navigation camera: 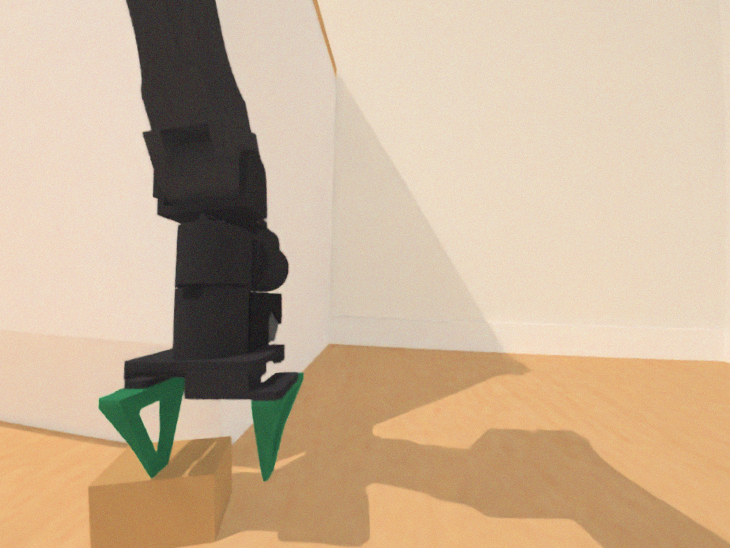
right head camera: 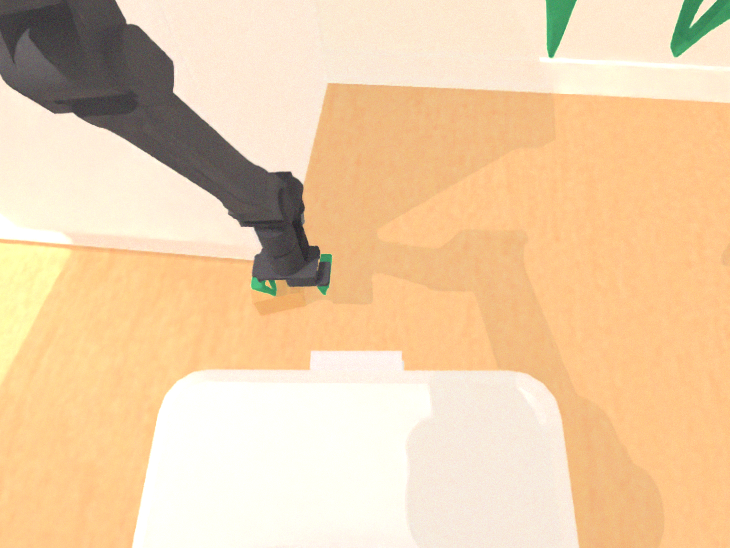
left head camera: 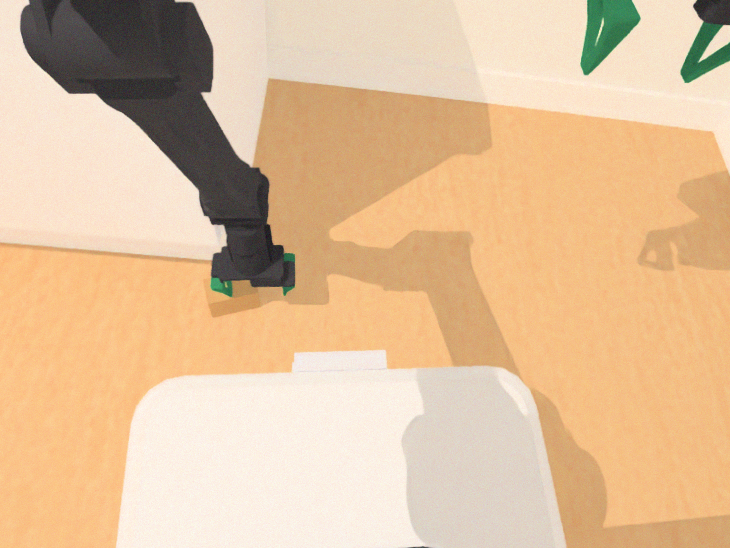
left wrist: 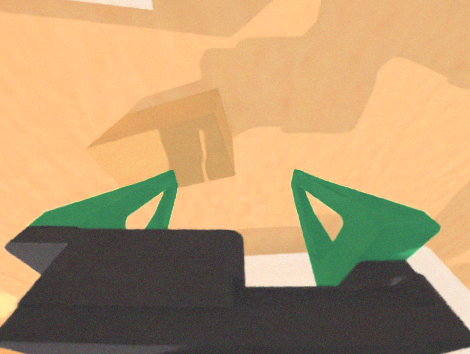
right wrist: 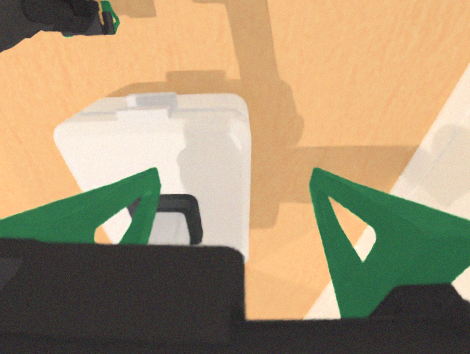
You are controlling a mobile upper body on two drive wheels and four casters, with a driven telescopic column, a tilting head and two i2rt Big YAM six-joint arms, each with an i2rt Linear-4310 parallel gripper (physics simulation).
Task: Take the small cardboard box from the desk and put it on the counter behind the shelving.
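Places are measured from the left arm's base along level axes (x ahead, y left, z up), in centimetres.
Where they show: left gripper, fingertip midpoint: point(navigation camera: 212, 475) point(right head camera: 300, 292) point(left head camera: 258, 293) point(left wrist: 234, 176) point(right wrist: 102, 21); right gripper, fingertip midpoint: point(right head camera: 611, 52) point(left head camera: 634, 74) point(right wrist: 235, 176).
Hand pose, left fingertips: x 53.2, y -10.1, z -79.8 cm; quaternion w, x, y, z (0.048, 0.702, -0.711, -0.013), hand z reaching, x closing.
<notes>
After its pixels a point has its place.
The small cardboard box point(left head camera: 234, 304) {y -5.7, x 52.2, z -82.2 cm} point(right head camera: 280, 304) {y -5.8, x 52.3, z -82.7 cm} point(left wrist: 135, 155) {y -3.3, x 55.5, z -79.7 cm} point(navigation camera: 153, 510) {y -5.8, x 52.3, z -82.2 cm} rests on a wood-coloured surface near the corner of a white wall. My left gripper point(left head camera: 257, 293) {y -10.1, x 53.2, z -79.7 cm} point(right head camera: 299, 293) {y -10.1, x 53.2, z -79.7 cm} point(left wrist: 234, 176) {y -10.1, x 53.2, z -79.7 cm} point(navigation camera: 209, 478) {y -10.1, x 53.2, z -79.7 cm} is open and points down close above the box. In the navigation camera its left finger is in front of the box top and its right finger is to the right of the box; nothing is between them. My right gripper point(left head camera: 636, 77) {y -45.2, x 44.6, z -21.7 cm} point(right head camera: 613, 56) {y -45.2, x 44.6, z -21.7 cm} point(right wrist: 235, 176) {y -45.2, x 44.6, z -21.7 cm} is open and empty, away from the box. The counter and the shelving do not show.
The robot's white base point(left head camera: 265, 460) {y -12.8, x 21.1, z -59.5 cm} point(right head camera: 283, 460) {y -14.3, x 20.4, z -59.5 cm} point(right wrist: 215, 125) {y -40.0, x 31.2, z -60.6 cm} stands at the bottom of the head views. A white wall point(left head camera: 106, 176) {y 9.1, x 58.7, z -54.2 cm} point(navigation camera: 58, 235) {y 11.1, x 58.9, z -59.6 cm} rises close beside the left arm and the box. Another pale wall point(left head camera: 377, 41) {y -35.7, x 113.3, z -72.7 cm} point(navigation camera: 530, 176) {y -71.9, x 109.4, z -31.6 cm} stands farther back.
</notes>
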